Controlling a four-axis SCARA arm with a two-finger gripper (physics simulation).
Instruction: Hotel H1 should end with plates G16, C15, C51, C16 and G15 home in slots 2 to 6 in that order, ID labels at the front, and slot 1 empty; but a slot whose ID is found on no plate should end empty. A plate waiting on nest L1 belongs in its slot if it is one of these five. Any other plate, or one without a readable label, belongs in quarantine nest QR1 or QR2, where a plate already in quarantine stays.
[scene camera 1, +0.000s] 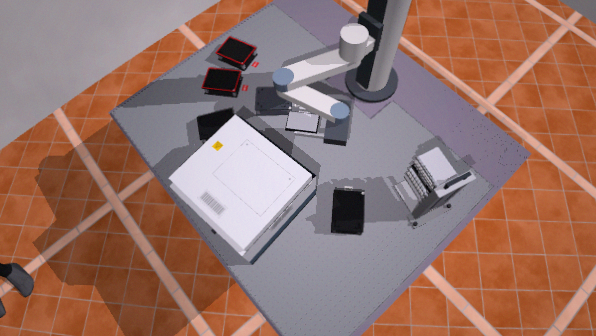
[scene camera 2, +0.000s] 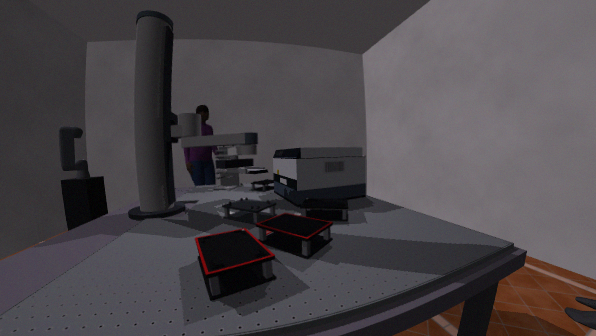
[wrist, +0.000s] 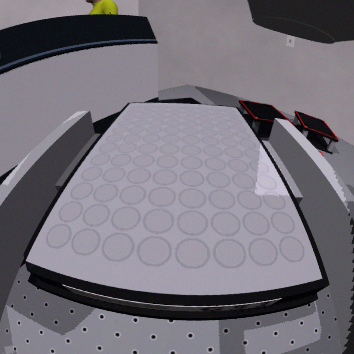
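Seen in the pictures: gripper, fingertip midpoint: (scene camera 1: 297, 120) (scene camera 2: 255, 170) (wrist: 181, 125); arm's base at its link origin: (scene camera 1: 371, 81) (scene camera 2: 158, 211).
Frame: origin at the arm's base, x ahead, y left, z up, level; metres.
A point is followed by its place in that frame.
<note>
My gripper (scene camera 1: 303, 120) @(y 0.006, x 0.469, z 0.171 m) (wrist: 181, 125) @(y 0.006, x 0.469, z 0.171 m) is shut on a white-topped plate with a black rim (scene camera 1: 302, 121) @(y 0.024, x 0.455, z 0.172 m) (scene camera 2: 258, 171) @(y -0.036, x 0.480, z 0.168 m) (wrist: 175, 200) @(y 0.049, x 0.435, z 0.173 m), held level above the table beside a dark nest (scene camera 1: 266, 100) @(y -0.219, x 0.461, z 0.063 m) (scene camera 2: 249, 205) @(y -0.230, x 0.430, z 0.063 m). The plate's front edge shows in the wrist view, but no ID is readable. Hotel H1 (scene camera 1: 456, 184) @(y 0.603, x 0.296, z 0.314 m) stands at the right in the first scene view, with several plate edges in it; their IDs and exact slots cannot be told. Two red-rimmed quarantine nests (scene camera 1: 236, 51) @(y -0.545, x 0.386, z 0.063 m) (scene camera 1: 222, 80) @(y -0.450, x 0.541, z 0.063 m) (scene camera 2: 233, 250) @(y -0.574, x 0.391, z 0.063 m) (scene camera 2: 294, 225) @(y -0.472, x 0.537, z 0.063 m) (wrist: 262, 110) @(y -0.450, x 0.543, z 0.063 m) (wrist: 316, 125) @(y -0.531, x 0.377, z 0.063 m) show bare black tops.
A large white instrument (scene camera 1: 240, 175) @(y 0.082, x 0.791, z 0.268 m) (scene camera 2: 320, 172) @(y -0.116, x 0.747, z 0.156 m) (wrist: 80, 90) @(y 0.004, x 0.617, z 0.174 m) stands near the held plate. A black nest (scene camera 1: 348, 212) @(y 0.397, x 0.554, z 0.063 m) stands between it and the hotel; another black nest (scene camera 1: 215, 124) @(y -0.278, x 0.705, z 0.062 m) (scene camera 2: 326, 204) @(y -0.310, x 0.693, z 0.063 m) stands behind it. The arm's column (scene camera 1: 389, 50) @(y 0.070, x 0.028, z 0.292 m) (scene camera 2: 152, 115) @(y -0.067, x 0.033, z 0.426 m) rises from the table edge.
</note>
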